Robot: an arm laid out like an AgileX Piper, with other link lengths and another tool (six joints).
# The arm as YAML. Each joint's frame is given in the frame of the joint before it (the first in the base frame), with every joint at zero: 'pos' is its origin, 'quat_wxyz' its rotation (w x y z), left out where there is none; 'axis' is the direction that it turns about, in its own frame. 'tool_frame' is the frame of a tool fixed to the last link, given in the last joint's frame.
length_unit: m
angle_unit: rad
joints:
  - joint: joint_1
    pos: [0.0, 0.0, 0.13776]
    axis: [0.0, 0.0, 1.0]
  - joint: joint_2
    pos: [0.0, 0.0, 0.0]
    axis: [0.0, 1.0, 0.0]
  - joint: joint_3
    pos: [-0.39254, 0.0, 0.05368]
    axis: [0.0, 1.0, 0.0]
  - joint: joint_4
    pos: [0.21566, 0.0, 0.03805]
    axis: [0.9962, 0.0, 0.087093]
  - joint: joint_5
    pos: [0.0, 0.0, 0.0]
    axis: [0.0, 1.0, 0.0]
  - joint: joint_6
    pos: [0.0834, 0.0, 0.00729]
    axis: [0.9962, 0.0, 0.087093]
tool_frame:
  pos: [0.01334, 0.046, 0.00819]
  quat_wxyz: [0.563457, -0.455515, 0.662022, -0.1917]
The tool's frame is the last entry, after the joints.
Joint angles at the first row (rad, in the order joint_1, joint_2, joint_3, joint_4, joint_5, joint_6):
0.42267, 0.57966, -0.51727, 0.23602, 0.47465, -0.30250
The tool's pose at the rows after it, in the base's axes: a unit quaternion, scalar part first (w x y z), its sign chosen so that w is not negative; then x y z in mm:
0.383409, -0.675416, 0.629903, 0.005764, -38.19, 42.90, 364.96
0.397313, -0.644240, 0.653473, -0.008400, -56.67, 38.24, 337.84
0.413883, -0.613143, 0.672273, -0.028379, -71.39, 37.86, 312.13
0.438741, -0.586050, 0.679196, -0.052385, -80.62, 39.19, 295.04
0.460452, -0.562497, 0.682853, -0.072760, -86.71, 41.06, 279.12
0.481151, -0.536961, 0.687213, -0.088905, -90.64, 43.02, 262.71
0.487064, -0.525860, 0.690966, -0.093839, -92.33, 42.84, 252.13
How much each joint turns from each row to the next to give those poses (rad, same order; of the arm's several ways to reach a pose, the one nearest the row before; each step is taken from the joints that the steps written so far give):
-0.02627, -0.09543, 0.06364, -0.05462, 0.00002, 0.05863
-0.07459, -0.10955, 0.08015, -0.00197, 0.00208, 0.02023
-0.07596, -0.10425, 0.06967, -0.00001, -0.00371, 0.01092
-0.05651, -0.08383, 0.04677, 0.00001, -0.02579, 0.00761
-0.04440, -0.07146, 0.04487, 0.00006, -0.02961, 0.00917
-0.03979, -0.06787, 0.04773, -0.00700, -0.03106, 0.02584
-0.01142, -0.03669, 0.02693, -0.02426, -0.00515, 0.03381

